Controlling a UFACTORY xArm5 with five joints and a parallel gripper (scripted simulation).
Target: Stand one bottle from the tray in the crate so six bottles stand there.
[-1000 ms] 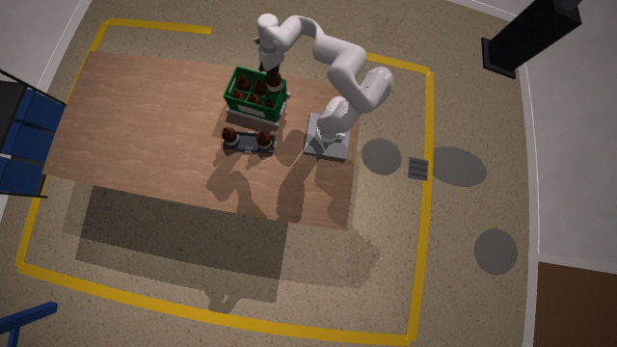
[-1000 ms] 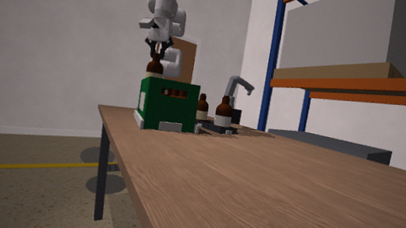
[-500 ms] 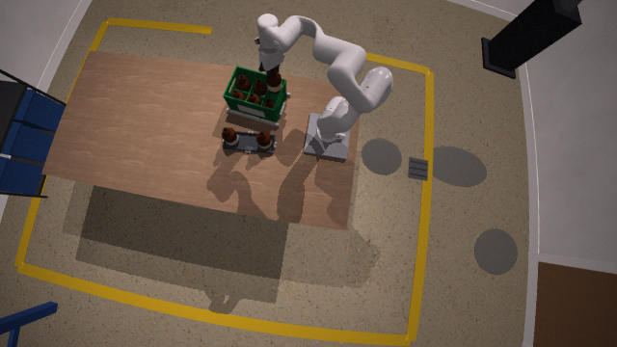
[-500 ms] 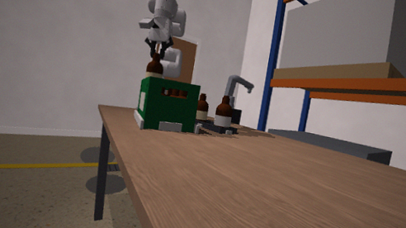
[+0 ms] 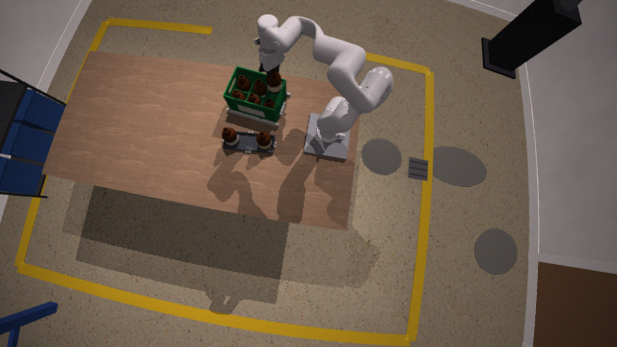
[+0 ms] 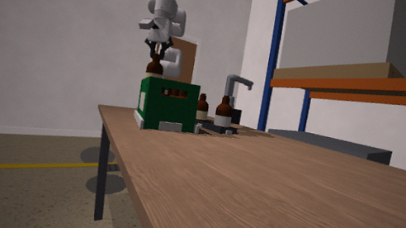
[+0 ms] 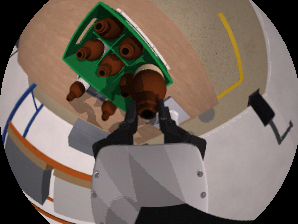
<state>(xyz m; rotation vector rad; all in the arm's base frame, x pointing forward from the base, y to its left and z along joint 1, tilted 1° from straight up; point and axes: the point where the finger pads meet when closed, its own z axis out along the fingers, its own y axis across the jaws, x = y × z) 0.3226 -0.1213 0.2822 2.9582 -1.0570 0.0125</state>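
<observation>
The bottle lies 80 mm below my hand. Round my hand: tray: 280 mm to the left, 280 mm below, 90 mm ahead; green crate: 210 mm below, 90 mm ahead, 40 mm to the left.
</observation>
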